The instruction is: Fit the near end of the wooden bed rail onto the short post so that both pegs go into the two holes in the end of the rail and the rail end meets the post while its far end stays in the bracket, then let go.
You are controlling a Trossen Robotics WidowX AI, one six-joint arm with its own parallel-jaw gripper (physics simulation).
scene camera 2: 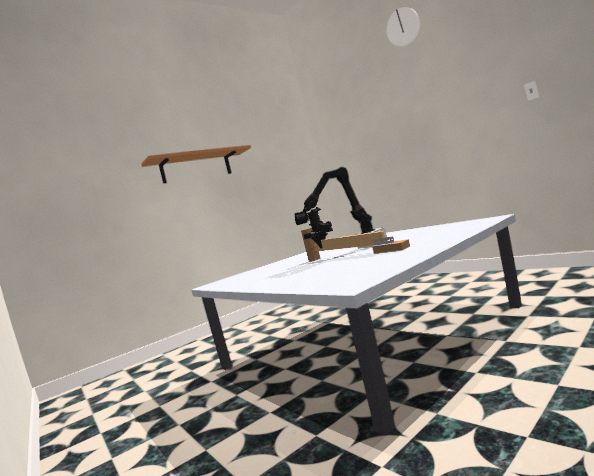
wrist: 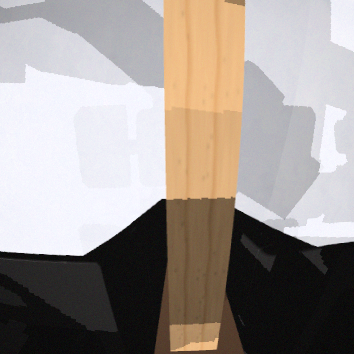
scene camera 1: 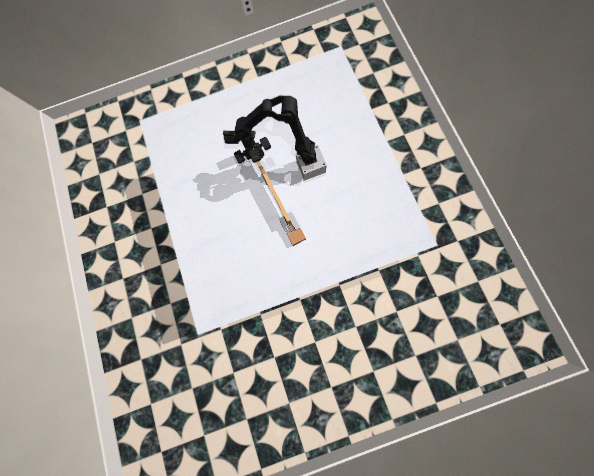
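Seen in the pictures: gripper, between the fingertips: (scene camera 2: 322, 247) (wrist: 187, 206); arm's base, origin of its link: (scene camera 2: 368, 231) (scene camera 1: 309, 158).
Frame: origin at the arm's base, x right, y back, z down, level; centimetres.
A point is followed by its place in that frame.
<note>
The pale wooden rail (scene camera 1: 274, 192) @(x -12.1, y -23.2, z -1.9 cm) (scene camera 2: 352, 241) @(x -10.6, y -24.5, z 0.9 cm) (wrist: 204, 75) @(x 5.7, y -25.8, z -2.4 cm) runs from my gripper to the metal bracket (scene camera 1: 288, 223) @(x -28.6, y -21.8, z 2.6 cm) (scene camera 2: 384, 241) @(x -29.2, y -22.2, z 3.2 cm) on an orange-brown wooden block (scene camera 1: 296, 236) @(x -36.1, y -20.2, z 4.5 cm) (scene camera 2: 395, 246) @(x -36.4, y -23.9, z 5.8 cm); its far end sits at the bracket. My gripper (scene camera 1: 256, 157) @(x 10.9, y -26.5, z 1.9 cm) (scene camera 2: 320, 242) @(x 10.9, y -26.5, z 1.9 cm) (wrist: 187, 206) @(x 10.9, y -26.5, z 1.9 cm) is shut on the rail near its near end, with black fingers on both sides. The short post (scene camera 2: 313, 254) @(x 16.3, y -29.7, z 4.5 cm) (wrist: 162, 341) @(x 16.6, y -25.9, z -1.4 cm) stands upright beside the near end; in the wrist view its brown face shows at both sides of the rail end. Pegs and holes are hidden, and any small gap cannot be told.
The white table (scene camera 1: 240, 280) @(x -47.5, y -55.4, z 8.0 cm) (scene camera 2: 280, 282) @(x -8.7, y -70.9, z 8.0 cm) carries everything. The arm's grey base (scene camera 1: 313, 170) @(x -7.1, y -0.4, z -0.1 cm) stands to the right of the gripper in scene camera 1, and the arm arches above the table. A wooden wall shelf (scene camera 2: 197, 155) is far behind.
</note>
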